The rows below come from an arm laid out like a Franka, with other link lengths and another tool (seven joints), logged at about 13 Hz.
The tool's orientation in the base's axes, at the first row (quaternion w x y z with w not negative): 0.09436 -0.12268 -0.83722 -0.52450
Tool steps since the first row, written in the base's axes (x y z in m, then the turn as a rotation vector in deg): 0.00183 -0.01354 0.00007 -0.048 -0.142 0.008; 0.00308 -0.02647 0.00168 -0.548 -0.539 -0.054; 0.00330 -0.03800 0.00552 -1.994 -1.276 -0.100; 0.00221 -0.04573 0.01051 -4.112 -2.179 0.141; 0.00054 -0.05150 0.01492 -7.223 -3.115 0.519; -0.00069 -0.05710 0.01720 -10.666 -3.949 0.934; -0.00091 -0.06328 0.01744 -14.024 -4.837 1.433; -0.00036 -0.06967 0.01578 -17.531 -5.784 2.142; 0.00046 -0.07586 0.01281 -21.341 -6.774 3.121; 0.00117 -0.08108 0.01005 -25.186 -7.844 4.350; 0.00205 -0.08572 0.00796 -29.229 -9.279 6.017; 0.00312 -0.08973 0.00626 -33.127 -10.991 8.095; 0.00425 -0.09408 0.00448 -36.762 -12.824 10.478
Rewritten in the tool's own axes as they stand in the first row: -0.00316 -0.00507 -0.01229 0.033 -0.067 -0.130; -0.00527 -0.00874 -0.02468 0.449 -0.439 -0.446; -0.00560 -0.01022 -0.03673 1.734 -1.228 -1.049; -0.00396 -0.00953 -0.04583 3.723 -2.046 -1.905; -0.00172 -0.00869 -0.05288 6.694 -3.062 -2.820; -0.00049 -0.00947 -0.05888 10.002 -4.106 -3.651; -0.00087 -0.01192 -0.06455 13.248 -5.074 -4.568; -0.00255 -0.01586 -0.06961 16.690 -5.932 -5.625; -0.00484 -0.02074 -0.07393 20.492 -6.671 -6.829; -0.00686 -0.02508 -0.07746 24.392 -7.239 -8.212; -0.00879 -0.02855 -0.08077 28.566 -7.647 -10.107; -0.01073 -0.03136 -0.08368 32.691 -7.775 -12.433; -0.01278 -0.03436 -0.08686 36.640 -7.613 -15.008
